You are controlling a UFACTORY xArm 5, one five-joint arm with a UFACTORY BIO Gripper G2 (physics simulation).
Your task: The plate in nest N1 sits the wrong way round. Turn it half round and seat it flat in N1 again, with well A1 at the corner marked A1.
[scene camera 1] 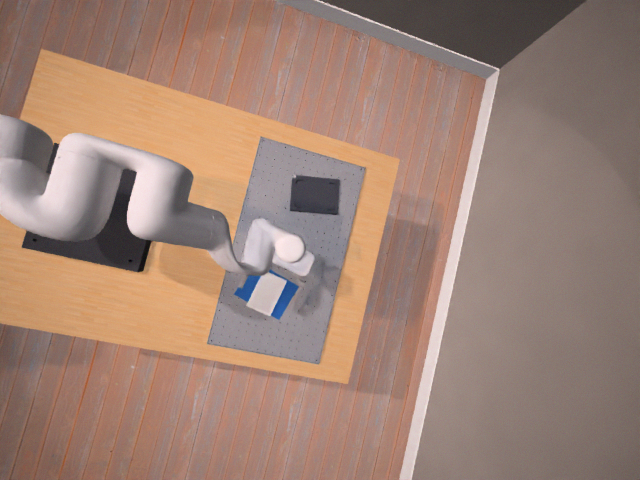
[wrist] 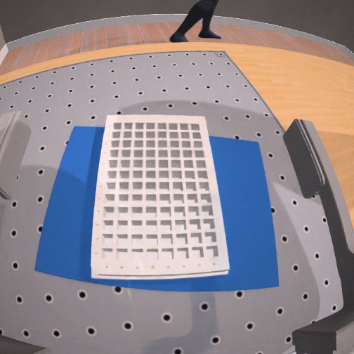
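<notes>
The white plate (scene camera 1: 266, 293) (wrist: 158, 195) lies on the blue nest (scene camera 1: 287, 299) (wrist: 245, 215). Its open wells face up. In the wrist view its lettered edge is the near one, with A and the number 1 at the near left corner. Its edges look slightly out of line with the blue edges. I cannot tell whether it sits fully flat, and no A1 mark on the nest is readable. My gripper (wrist: 157, 157) is open, its fingers wide apart to the left and right of the plate, touching nothing. In the scene view the arm hides the fingers.
A dark grey nest (scene camera 1: 314, 195) lies farther up the perforated grey board (scene camera 1: 268, 160) (wrist: 175, 75). The board lies on the wooden table (scene camera 1: 155, 113) (wrist: 295, 100). The white arm (scene camera 1: 165, 206) reaches in from the left, over its black base plate (scene camera 1: 118, 253).
</notes>
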